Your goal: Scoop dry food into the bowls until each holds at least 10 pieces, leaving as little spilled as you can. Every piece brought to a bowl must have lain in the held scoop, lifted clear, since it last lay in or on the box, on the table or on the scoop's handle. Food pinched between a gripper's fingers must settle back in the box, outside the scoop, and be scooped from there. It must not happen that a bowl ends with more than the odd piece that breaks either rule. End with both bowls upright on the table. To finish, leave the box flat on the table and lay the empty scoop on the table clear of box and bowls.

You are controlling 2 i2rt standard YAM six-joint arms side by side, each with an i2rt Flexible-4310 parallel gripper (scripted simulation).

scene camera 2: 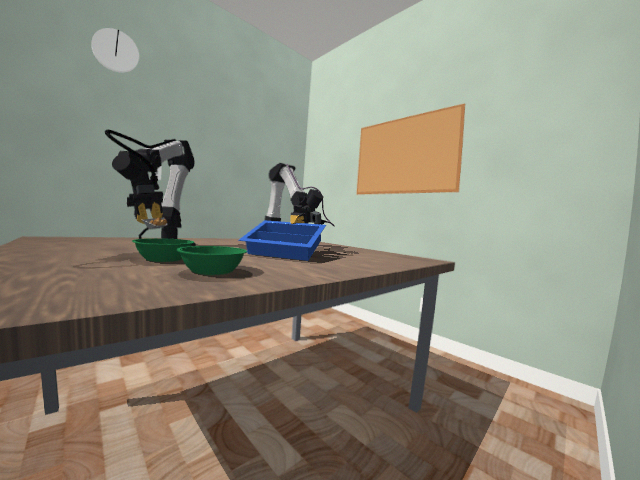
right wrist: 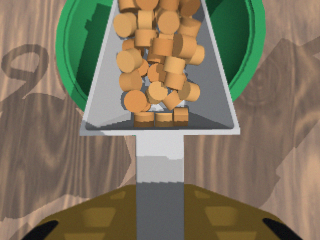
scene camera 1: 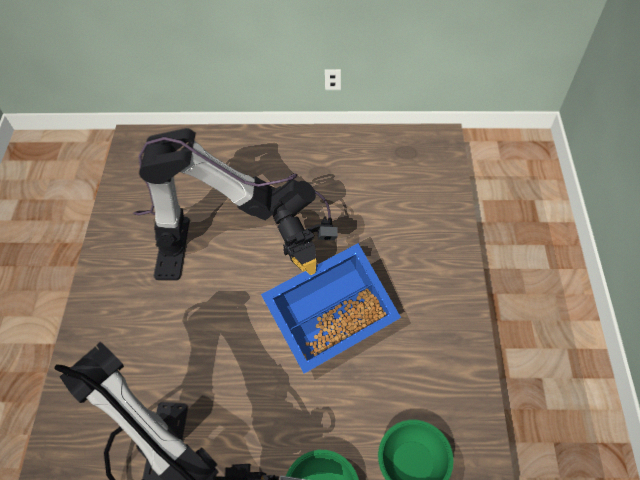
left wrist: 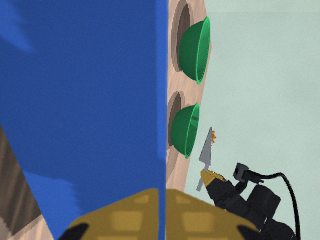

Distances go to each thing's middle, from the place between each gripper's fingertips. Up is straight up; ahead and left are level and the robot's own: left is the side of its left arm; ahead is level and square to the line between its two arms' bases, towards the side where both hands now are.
Right now the grey scoop [right wrist: 159,150] is 40 mm ahead of my right hand and 10 mm below it. Round my right hand: blue box [scene camera 1: 297,303] (180 mm ahead, 410 mm to the left, 30 mm below).
I see my left gripper [scene camera 1: 312,274] 80 mm to the left of the blue box, 50 mm above it and 40 mm short of it. The rest, counted from my left hand: grey scoop: 490 mm to the right, 100 mm behind, 30 mm below.
